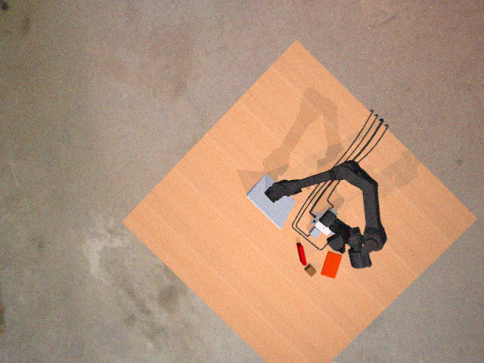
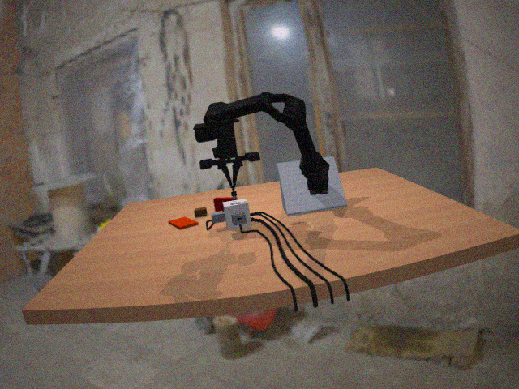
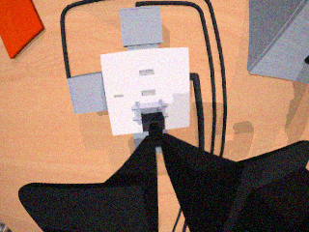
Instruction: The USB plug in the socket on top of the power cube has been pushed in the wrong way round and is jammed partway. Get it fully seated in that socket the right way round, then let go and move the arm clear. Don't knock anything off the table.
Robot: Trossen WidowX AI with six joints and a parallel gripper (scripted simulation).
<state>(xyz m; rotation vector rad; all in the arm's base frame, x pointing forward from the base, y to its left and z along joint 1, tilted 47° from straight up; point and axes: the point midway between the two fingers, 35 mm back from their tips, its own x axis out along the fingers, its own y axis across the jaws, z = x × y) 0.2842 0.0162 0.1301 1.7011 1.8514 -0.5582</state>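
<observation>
Right now the dark USB plug is 20 mm below my gripper tip. Round my gripper tip: small brown cube (150 mm ahead, 230 mm to the right, 110 mm below); flat orange plate (210 mm ahead, 130 mm to the right, 120 mm below); red block (50 mm ahead, 200 mm to the right, 100 mm below).
</observation>
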